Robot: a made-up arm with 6 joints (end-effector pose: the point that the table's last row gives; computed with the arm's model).
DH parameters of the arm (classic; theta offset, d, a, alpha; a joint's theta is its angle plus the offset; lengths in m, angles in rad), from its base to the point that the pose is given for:
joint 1: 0 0.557 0 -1.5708
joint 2: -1.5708 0 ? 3.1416
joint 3: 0 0 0 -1.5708
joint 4: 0 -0.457 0 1.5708
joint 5: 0 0.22 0 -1.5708
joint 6: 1.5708 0 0 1.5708
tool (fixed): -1.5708 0 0 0
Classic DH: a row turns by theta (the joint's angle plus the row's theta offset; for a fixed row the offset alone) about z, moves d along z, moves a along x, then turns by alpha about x.
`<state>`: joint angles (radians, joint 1 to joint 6).
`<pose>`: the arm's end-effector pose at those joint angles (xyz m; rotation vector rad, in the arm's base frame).
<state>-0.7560 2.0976 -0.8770 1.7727 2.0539 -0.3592</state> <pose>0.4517 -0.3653 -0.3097 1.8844 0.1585 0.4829</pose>
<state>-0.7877 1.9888 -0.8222 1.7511 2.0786 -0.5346</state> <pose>0.5140 -0.4605 -0.2629 1.9074 0.1087 0.5242</pose>
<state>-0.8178 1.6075 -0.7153 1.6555 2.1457 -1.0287</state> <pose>0.6955 -0.7148 0.0313 1.9174 0.0501 0.6991</pose>
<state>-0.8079 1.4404 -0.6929 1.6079 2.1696 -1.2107</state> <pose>0.7539 -0.7768 0.2027 1.9034 0.0545 0.7831</pose>
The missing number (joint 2, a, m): 1.15
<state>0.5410 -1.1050 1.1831 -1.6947 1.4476 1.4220</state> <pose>-1.0112 -0.5758 1.5614 2.0928 -1.2565 -0.2467</pose>
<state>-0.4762 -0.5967 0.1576 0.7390 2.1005 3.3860</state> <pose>-0.4430 0.0456 1.9292 0.2919 0.2040 2.0388</pose>
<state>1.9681 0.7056 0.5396 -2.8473 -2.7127 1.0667</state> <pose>-0.6530 1.0121 1.2940 -0.9750 -0.0064 -1.4281</pose>
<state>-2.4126 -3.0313 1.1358 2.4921 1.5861 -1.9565</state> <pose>0.3031 0.0358 -1.0457 2.2644 -0.2270 0.5051</pose>
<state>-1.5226 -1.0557 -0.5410 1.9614 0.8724 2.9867</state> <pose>0.0498 0.7064 1.5256 1.0184 -0.4528 -0.6237</pose>
